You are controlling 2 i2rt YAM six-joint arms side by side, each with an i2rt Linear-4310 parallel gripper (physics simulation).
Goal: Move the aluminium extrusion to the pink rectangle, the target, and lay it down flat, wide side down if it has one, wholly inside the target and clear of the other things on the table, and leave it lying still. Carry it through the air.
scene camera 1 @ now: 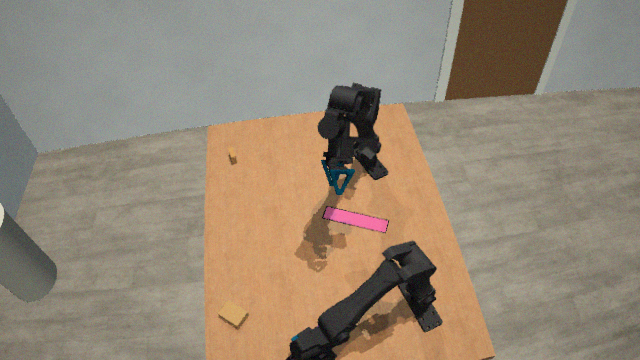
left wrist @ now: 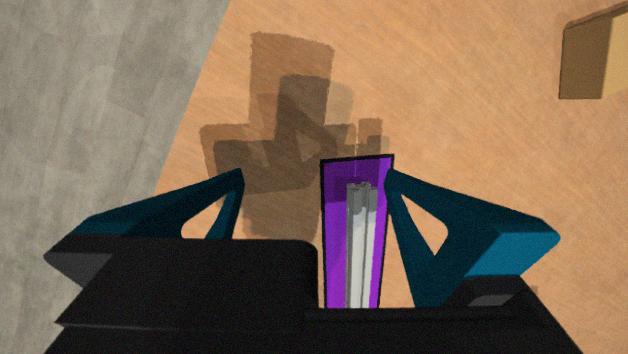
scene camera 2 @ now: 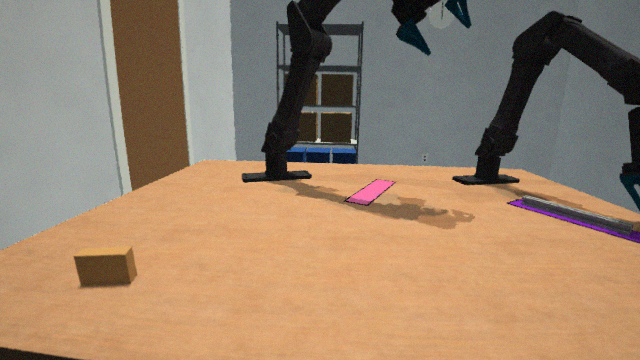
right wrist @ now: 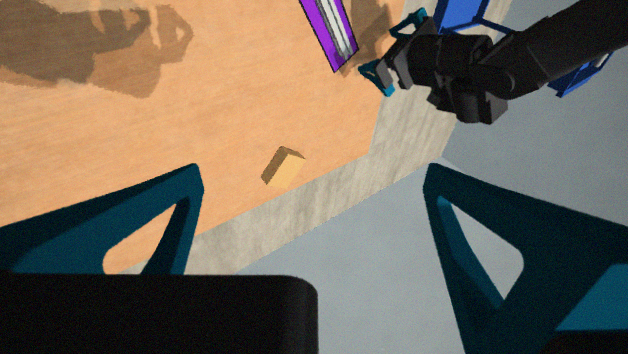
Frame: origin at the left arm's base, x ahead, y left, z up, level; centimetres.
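Where they show: left gripper, between the fingertips: (left wrist: 314, 176) (right wrist: 374, 51); right gripper, between the fingertips: (scene camera 1: 335, 190) (scene camera 2: 449, 40) (right wrist: 313, 176); left arm's base, origin of its link: (scene camera 1: 419, 303) (scene camera 2: 485, 180); right arm's base, origin of its link: (scene camera 1: 368, 161) (scene camera 2: 276, 177).
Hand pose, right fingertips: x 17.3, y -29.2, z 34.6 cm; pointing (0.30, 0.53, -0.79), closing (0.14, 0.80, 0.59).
Observation:
Each offset is from my right fingertips to the centre of the thing. "spot": to the spot under its first point. Level surfaces: height alone.
The silver aluminium extrusion {dy +25.2, dx +13.0, dz -33.6 cm} (scene camera 2: 575, 214) (left wrist: 361, 245) (right wrist: 336, 30) lies flat on a purple rectangle {spot: dy +21.0, dx +10.8, dz -34.6 cm} (scene camera 2: 545, 215) (left wrist: 336, 250) (right wrist: 316, 25); the left arm hides it in scene camera 1. The pink rectangle {spot: dy -9.1, dx -12.4, dz -34.5 cm} (scene camera 1: 356, 220) (scene camera 2: 372, 192) lies on the table between the two arm bases. My left gripper (left wrist: 314, 176) (right wrist: 374, 51) is open and empty above the extrusion, which shows nearer its right-hand finger in the left wrist view. My right gripper (scene camera 1: 336, 182) (scene camera 2: 447, 37) (right wrist: 313, 176) is open and empty, high above the table beyond the pink rectangle.
A tan block {dy +9.6, dx +39.6, dz -33.1 cm} (scene camera 1: 233, 314) (left wrist: 585, 60) (right wrist: 285, 167) stands at the lower left of the table {dz -34.6 cm} (scene camera 1: 270, 200) in scene camera 1. A smaller tan block {dy -57.0, dx +21.0, dz -32.6 cm} (scene camera 1: 232, 156) (scene camera 2: 105, 266) stands at its upper left. A shelf rack (scene camera 2: 360, 90) stands behind the table.

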